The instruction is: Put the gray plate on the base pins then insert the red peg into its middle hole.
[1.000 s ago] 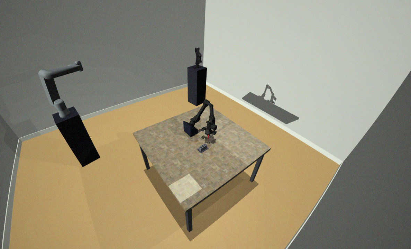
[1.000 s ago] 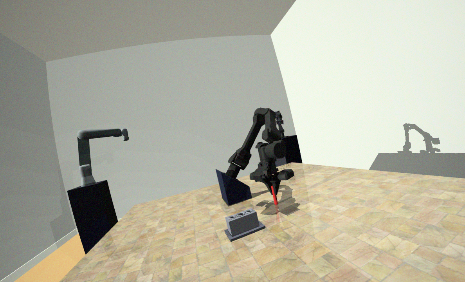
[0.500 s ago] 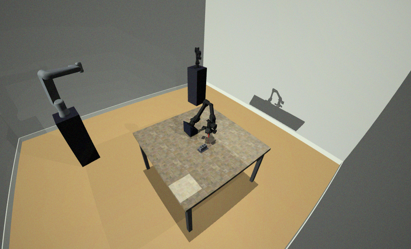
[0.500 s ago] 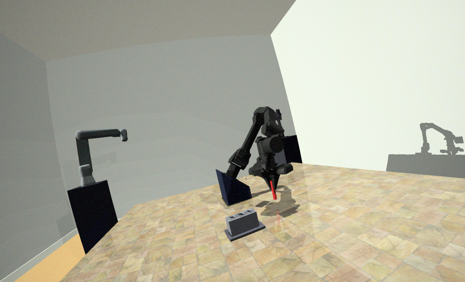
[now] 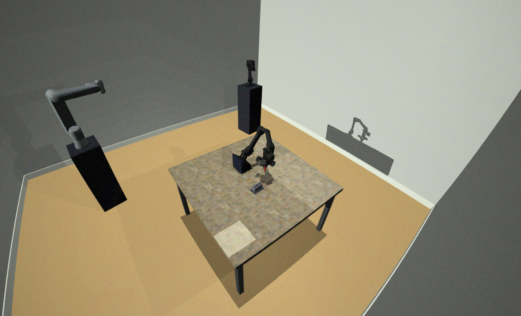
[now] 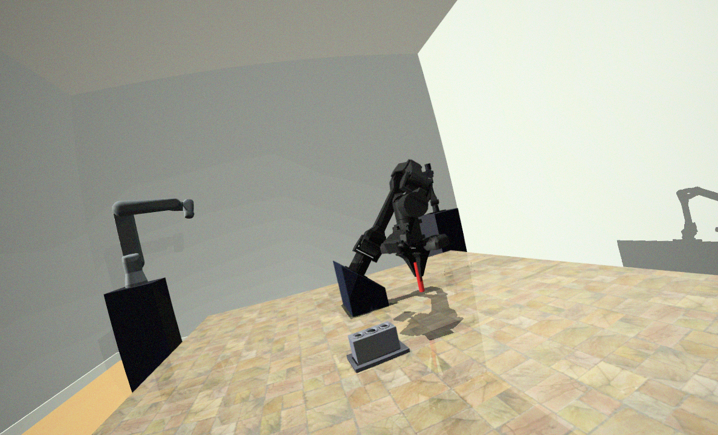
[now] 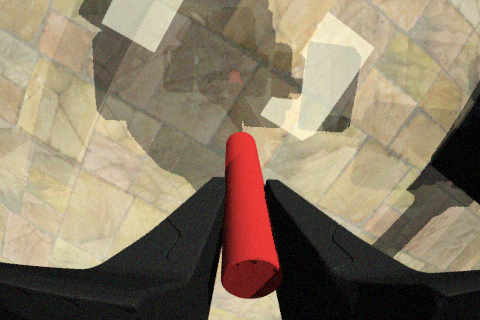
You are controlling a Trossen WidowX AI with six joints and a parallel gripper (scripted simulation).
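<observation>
Right now my gripper tip is 19 cm to the left of the gray plate, 8 cm short of it and 6 cm above it. From my gripper tip the other things lie so: red peg: right at my gripper tip; then base: 19 cm to the right, 10 cm below, 8 cm ahead.
</observation>
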